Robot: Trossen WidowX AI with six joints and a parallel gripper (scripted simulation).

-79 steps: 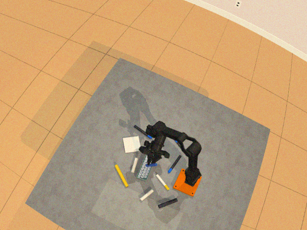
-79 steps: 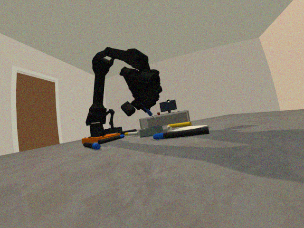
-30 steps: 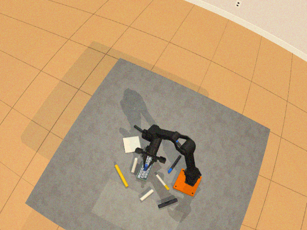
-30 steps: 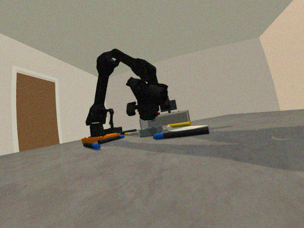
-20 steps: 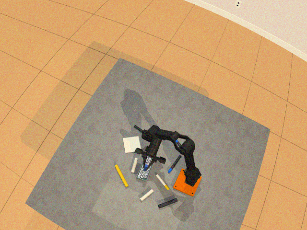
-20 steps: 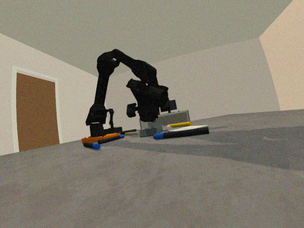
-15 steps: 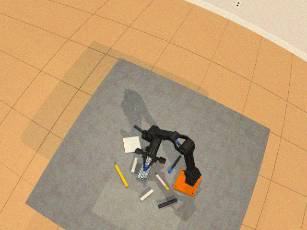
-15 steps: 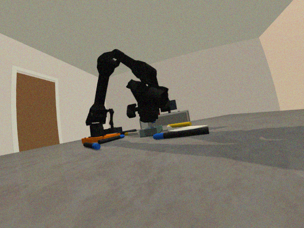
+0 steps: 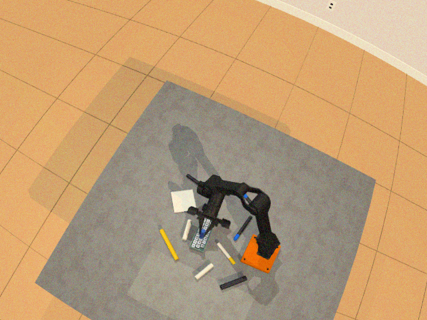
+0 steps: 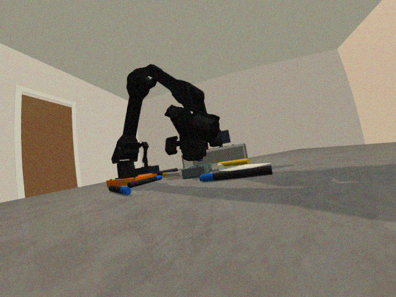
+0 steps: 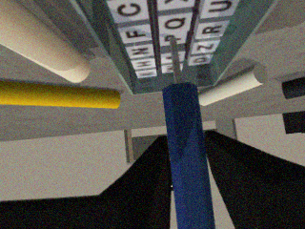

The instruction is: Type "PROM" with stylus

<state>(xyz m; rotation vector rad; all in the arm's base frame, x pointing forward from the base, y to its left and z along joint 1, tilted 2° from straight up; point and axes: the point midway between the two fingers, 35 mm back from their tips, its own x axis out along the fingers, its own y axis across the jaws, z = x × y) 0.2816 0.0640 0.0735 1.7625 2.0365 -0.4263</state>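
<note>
The white pad lies 160 mm ahead of my gripper tip, 120 mm to the right of it and 60 mm below it. Round my gripper tip: blue stylus (10 mm below); then stylus tip (50 mm below); then yellow stick (100 mm ahead, 100 mm to the left, 60 mm below).
</note>
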